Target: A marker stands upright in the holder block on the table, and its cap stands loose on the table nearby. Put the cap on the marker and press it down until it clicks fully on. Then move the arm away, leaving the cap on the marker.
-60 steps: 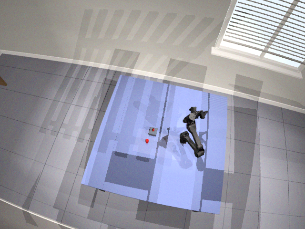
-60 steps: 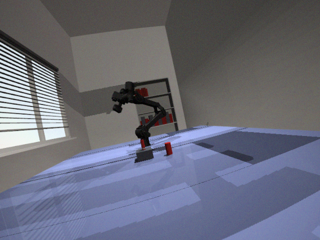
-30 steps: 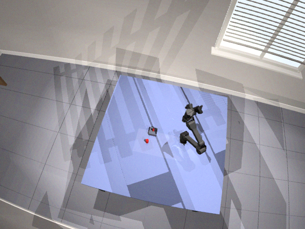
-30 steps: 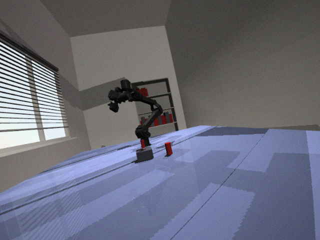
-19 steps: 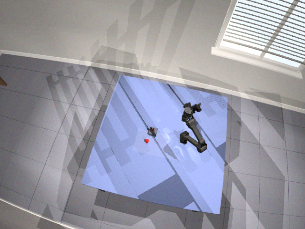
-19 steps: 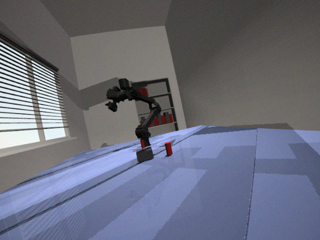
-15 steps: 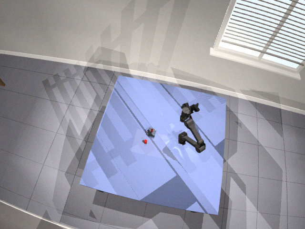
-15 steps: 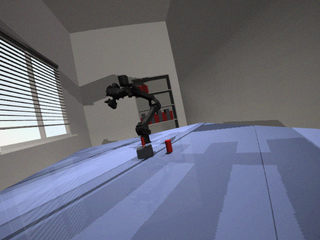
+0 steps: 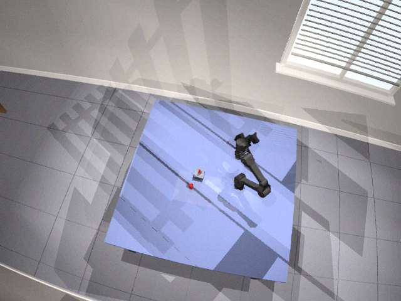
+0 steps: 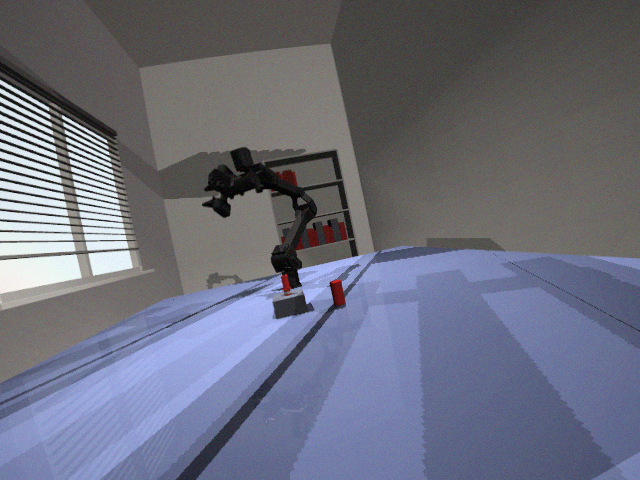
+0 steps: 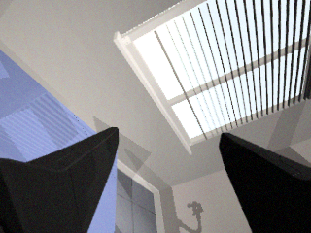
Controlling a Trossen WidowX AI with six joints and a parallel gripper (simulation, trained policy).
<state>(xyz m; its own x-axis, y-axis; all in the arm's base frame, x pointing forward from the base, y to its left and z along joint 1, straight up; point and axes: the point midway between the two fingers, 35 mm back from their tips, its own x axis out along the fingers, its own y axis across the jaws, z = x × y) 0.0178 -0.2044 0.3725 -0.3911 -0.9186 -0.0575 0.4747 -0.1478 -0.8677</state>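
Right now my gripper tip is 34 cm short of the red cap, 34 cm above it and 33 cm to the right of it. The rest, counted from my gripper tip: red marker: 31 cm ahead, 30 cm below, 22 cm to the left; then dark grey holder block: 35 cm below, 31 cm ahead, 22 cm to the left.
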